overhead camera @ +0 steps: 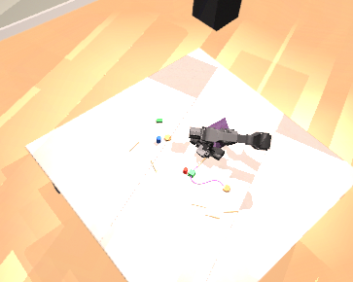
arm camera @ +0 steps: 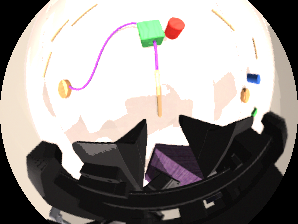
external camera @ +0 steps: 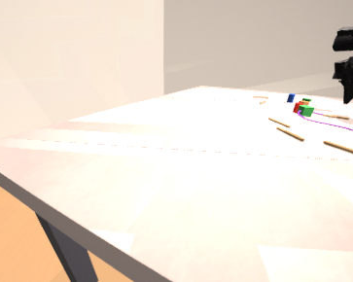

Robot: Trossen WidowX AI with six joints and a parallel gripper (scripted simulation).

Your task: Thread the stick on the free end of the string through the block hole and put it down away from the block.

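Now: the thin wooden stick 4 cm below my gripper tip and 4 cm ahead of it. From my gripper tip the other things lie so: round wooden button 20 cm to the left, 5 cm ahead, 4 cm below; then red piece 13 cm ahead, 3 cm below, 2 cm to the right; then green cube 12 cm ahead, 3 cm below, 2 cm to the left.
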